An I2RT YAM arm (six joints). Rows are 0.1 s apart.
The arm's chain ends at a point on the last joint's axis. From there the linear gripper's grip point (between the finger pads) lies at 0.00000 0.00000 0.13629 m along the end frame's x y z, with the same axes.
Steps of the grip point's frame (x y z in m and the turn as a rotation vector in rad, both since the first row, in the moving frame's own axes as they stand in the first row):
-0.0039, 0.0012, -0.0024, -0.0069, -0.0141, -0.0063
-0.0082, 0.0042, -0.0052, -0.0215, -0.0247, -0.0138
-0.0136, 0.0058, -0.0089, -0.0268, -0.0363, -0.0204
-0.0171, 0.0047, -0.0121, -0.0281, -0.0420, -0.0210
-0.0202, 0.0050, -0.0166, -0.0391, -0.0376, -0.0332
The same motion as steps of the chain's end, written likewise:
-0.0020, 0.0003, -0.0024, -0.0069, -0.0141, -0.0063
-0.0049, 0.0012, -0.0051, -0.0215, -0.0247, -0.0138
-0.0087, 0.0021, -0.0088, -0.0268, -0.0363, -0.0204
-0.0114, 0.0008, -0.0119, -0.0281, -0.0420, -0.0210
-0.0152, -0.0004, -0.0164, -0.0391, -0.0376, -0.0332

